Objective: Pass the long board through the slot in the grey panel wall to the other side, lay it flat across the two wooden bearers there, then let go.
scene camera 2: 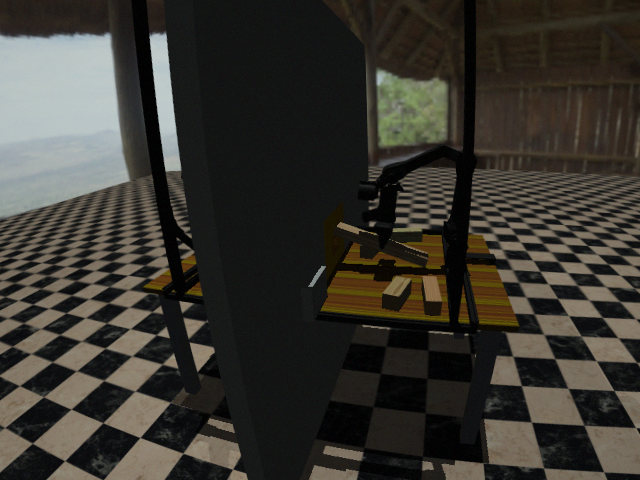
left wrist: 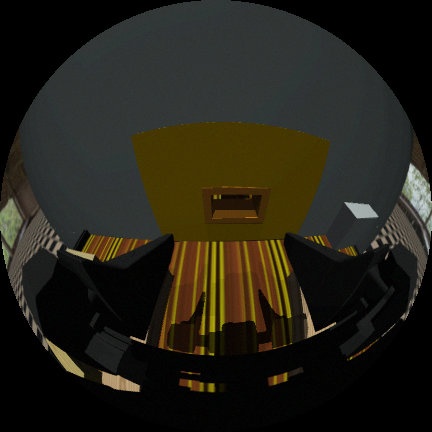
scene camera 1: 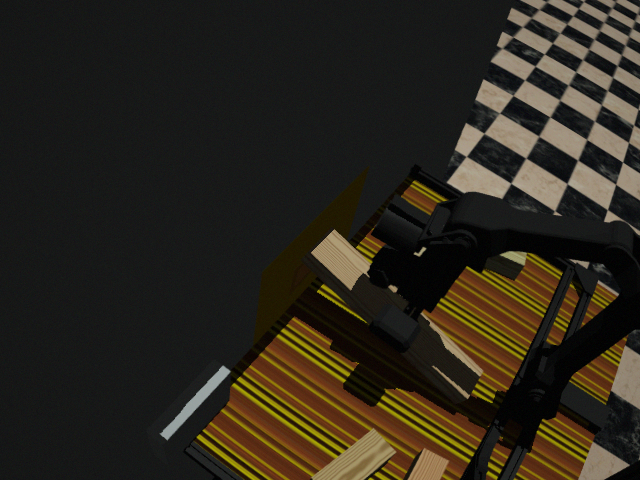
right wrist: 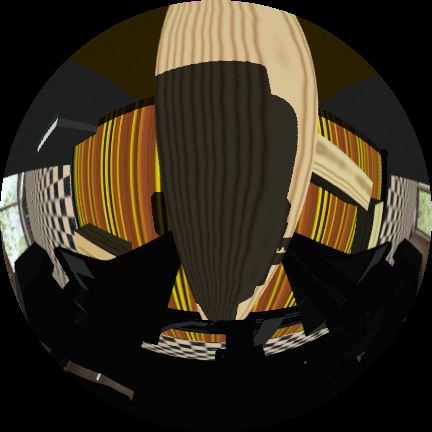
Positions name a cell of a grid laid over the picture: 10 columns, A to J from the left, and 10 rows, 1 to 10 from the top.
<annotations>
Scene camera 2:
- my right gripper: F6
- grey block: E7
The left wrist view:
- my left gripper: F6
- grey block: I6
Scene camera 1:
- my right gripper: G7
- grey block: C9
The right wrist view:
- my right gripper: F6
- grey block: B3
</annotations>
